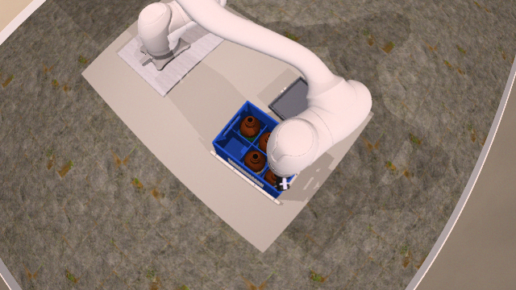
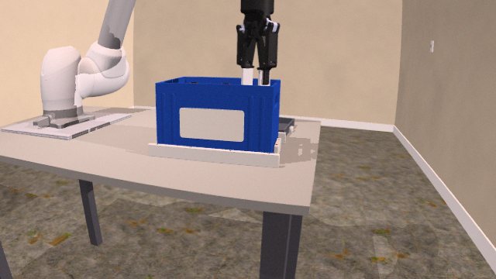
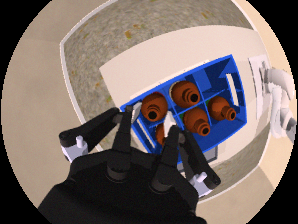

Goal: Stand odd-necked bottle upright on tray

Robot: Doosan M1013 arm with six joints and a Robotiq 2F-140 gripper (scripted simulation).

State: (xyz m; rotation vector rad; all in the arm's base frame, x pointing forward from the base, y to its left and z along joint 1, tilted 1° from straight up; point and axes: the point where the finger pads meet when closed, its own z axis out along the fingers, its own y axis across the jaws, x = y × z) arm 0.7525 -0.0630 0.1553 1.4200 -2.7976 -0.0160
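Now: hand 9 cm above the bottle. The rest, counted from my hand: crate (10 cm behind, 9 cm below, 3 cm to the left); then dark grey tray (29 cm to the left, 16 cm below, 10 cm behind).
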